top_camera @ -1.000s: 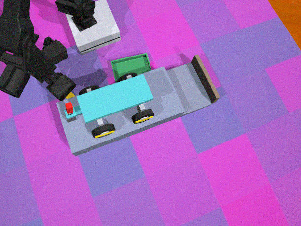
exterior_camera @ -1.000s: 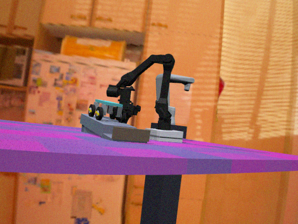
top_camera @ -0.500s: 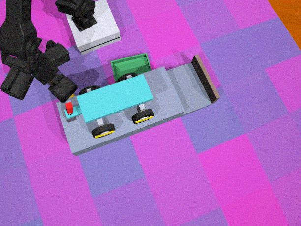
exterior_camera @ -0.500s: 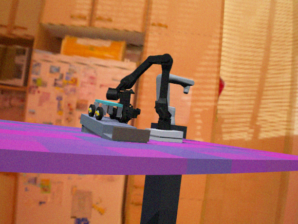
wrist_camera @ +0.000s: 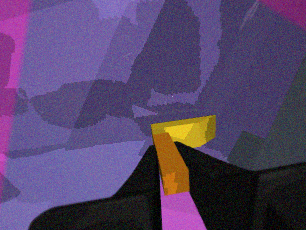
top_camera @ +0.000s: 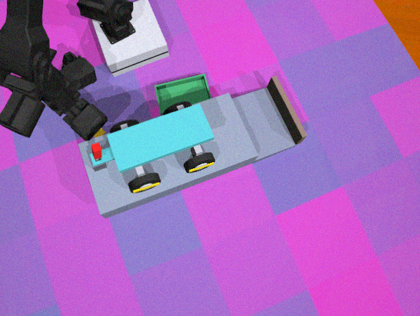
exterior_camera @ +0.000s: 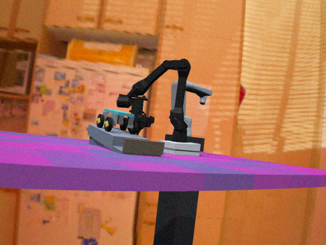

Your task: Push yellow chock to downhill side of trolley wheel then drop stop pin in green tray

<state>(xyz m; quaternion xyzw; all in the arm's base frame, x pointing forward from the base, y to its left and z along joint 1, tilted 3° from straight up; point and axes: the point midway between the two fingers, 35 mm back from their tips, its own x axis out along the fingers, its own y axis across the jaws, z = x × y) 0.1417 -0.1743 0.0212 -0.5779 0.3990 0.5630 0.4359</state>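
My gripper tip is 14 cm short of the red-headed stop pin, 1 cm to the right of it and 9 cm below it. From my gripper tip the other things lie so: yellow chock: 2 cm ahead, 1 cm to the left, 1 cm below; then trolley: 18 cm ahead, 12 cm to the left, 8 cm above; then grey ramp: 18 cm ahead, 12 cm to the left, 1 cm above.
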